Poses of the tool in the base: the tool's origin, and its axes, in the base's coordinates. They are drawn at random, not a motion.
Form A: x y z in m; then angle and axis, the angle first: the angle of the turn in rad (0 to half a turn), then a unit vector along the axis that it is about.
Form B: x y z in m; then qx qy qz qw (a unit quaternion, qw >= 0). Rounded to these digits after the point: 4 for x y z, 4 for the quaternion.
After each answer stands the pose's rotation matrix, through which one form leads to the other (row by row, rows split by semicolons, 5 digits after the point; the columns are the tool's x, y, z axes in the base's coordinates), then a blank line. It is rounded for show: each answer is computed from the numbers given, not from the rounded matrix.
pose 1, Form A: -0.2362 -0.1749 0.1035 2.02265 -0.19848 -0.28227 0.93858
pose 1, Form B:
-0.2362 -0.1749 0.1035 -0.1682 -0.2392 0.7955 0.5307
-0.38004 -0.76390 -0.52157; 0.92487 -0.32217 -0.20205; -0.01369 -0.55917 0.82894

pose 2, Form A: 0.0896 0.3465 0.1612 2.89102 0.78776 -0.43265 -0.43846
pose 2, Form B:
0.0896 0.3465 0.1612 0.7816 -0.4293 -0.4350 0.1250
0.25298 -0.56229 -0.78730; -0.77973 -0.60024 0.17814; -0.57274 0.56881 -0.59028

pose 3, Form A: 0.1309 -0.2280 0.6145 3.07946 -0.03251 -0.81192 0.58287
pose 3, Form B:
0.1309 -0.2280 0.6145 -0.0325 -0.8115 0.5826 0.0311
-0.99596 0.01655 -0.08828; 0.08893 0.31907 -0.94355; 0.01255 -0.94759 -0.31926

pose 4, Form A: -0.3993 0.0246 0.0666 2.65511 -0.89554 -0.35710 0.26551
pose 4, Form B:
-0.3993 0.0246 0.0666 -0.8692 -0.3466 0.2577 0.2408
0.62694 0.47836 -0.61491; 0.72662 -0.64374 0.24005; -0.28101 -0.59731 -0.75117

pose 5, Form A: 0.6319 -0.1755 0.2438 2.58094 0.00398 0.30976 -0.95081
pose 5, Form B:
0.6319 -0.1755 0.2438 0.0038 0.2977 -0.9137 0.2767
-0.84688 0.50786 0.15772; -0.50330 -0.66970 -0.54607; -0.17170 -0.54184 0.82276

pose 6, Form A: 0.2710 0.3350 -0.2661 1.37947 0.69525 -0.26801 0.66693
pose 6, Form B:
0.2710 0.3350 -0.2661 0.4424 -0.1705 0.4244 0.7714
0.58162 -0.80566 0.11239; 0.50386 0.24833 -0.82732; 0.63863 0.53781 0.55037

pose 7, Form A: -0.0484 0.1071 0.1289 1.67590 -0.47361 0.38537 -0.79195
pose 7, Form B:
-0.0484 0.1071 0.1289 -0.3520 0.2864 -0.5886 0.6690
0.14293 0.58592 0.79767; -0.98924 0.05918 0.13378; 0.03118 -0.80821 0.58807

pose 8, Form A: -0.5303 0.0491 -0.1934 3.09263 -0.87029 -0.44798 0.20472
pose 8, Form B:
-0.5303 0.0491 -0.1934 -0.8700 -0.4478 0.2047 0.0245
0.51510 0.76926 -0.37804; 0.78930 -0.59767 -0.14072; -0.33419 -0.22591 -0.91503

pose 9, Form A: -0.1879 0.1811 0.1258 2.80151 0.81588 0.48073 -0.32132
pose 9, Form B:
-0.1879 0.1811 0.1258 0.8041 0.4738 -0.3167 0.1692
0.35046 0.86915 -0.34894; 0.65479 -0.49376 -0.57223; -0.66965 -0.02794 -0.74215

